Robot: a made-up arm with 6 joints.
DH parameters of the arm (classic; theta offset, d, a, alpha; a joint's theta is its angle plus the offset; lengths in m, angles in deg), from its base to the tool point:
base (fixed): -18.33 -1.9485 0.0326 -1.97
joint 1: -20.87 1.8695 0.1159 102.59
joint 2: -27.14 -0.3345 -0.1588 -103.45
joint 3: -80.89 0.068 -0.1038 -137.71
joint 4: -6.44 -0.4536 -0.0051 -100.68
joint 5: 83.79 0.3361 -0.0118 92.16
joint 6: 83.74 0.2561 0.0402 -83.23
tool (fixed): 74.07 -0.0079 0 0
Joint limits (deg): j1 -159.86..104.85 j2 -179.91..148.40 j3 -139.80..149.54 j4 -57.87..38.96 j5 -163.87..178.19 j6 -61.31..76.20
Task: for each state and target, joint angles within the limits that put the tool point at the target. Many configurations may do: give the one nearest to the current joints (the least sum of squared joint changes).
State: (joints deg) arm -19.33 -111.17 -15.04 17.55 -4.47 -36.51
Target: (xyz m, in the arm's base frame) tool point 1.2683 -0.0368 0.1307
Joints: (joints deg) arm -7.75 -133.43 -37.06 38.96 45.81 -35.35
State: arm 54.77 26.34 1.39 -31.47 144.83 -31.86
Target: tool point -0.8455 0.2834 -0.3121
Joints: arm 59.26 65.69 -4.83 -24.90 147.29 -30.66
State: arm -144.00 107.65 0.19 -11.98 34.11 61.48
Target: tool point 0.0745 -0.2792 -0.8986
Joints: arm -142.40 136.21 7.85 0.68 54.15 55.69
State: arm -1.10 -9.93 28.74 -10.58 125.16 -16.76
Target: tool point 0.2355 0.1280 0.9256
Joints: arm 4.93 -44.67 10.80 -13.03 150.30 -24.55
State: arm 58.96 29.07 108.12 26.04 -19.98 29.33
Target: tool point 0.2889 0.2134 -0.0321
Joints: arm 90.09 11.40 118.25 12.84 -47.41 35.09
